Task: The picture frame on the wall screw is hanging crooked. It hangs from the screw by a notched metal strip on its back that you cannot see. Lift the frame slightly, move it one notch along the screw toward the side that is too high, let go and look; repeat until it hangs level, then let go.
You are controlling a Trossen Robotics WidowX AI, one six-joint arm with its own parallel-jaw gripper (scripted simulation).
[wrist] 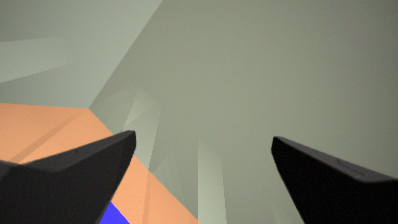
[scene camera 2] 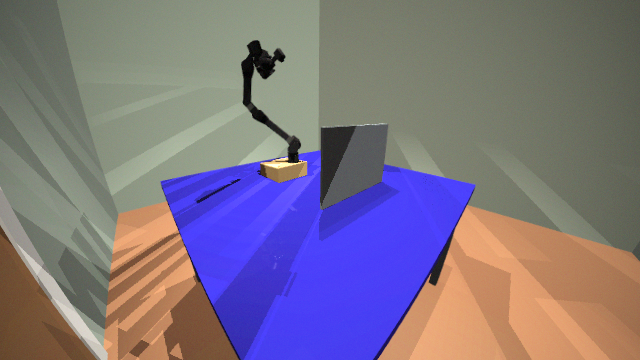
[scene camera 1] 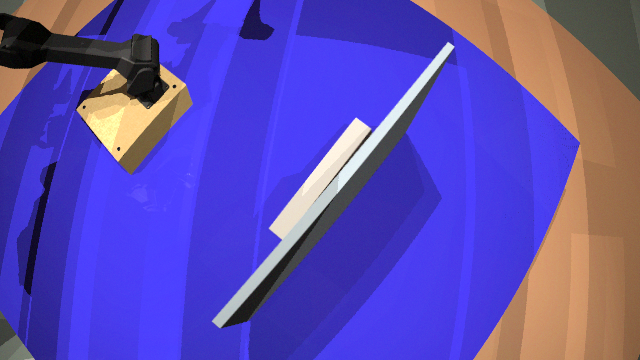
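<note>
Gripper open, holding nothing. A picture frame and a grey wall panel are also present.
</note>
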